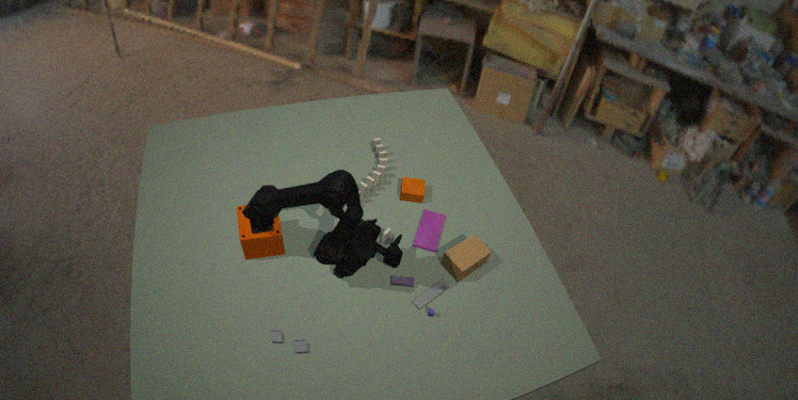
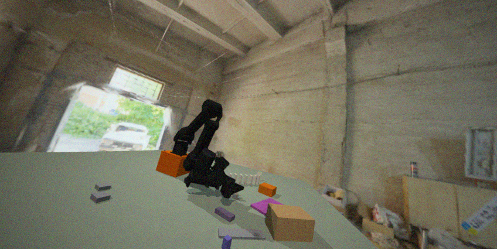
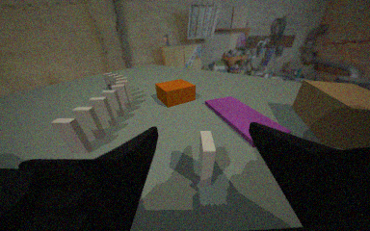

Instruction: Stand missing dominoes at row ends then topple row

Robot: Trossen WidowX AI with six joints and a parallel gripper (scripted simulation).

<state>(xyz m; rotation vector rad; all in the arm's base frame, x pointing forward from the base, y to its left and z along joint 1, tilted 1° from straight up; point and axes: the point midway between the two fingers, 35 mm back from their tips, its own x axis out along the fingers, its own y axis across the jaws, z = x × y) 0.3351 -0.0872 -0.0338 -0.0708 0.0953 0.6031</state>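
Now: gripper tip 140 mm short of the magenta slab, 50 mm above it and 10 mm to the left of it. From my gripper tip the other things lie so: grey slab: 220 mm to the right, 60 mm ahead, 50 mm below; orange block: 150 mm to the left, 140 mm ahead, 40 mm below; tan box: 190 mm ahead, 150 mm to the right, 30 mm below.
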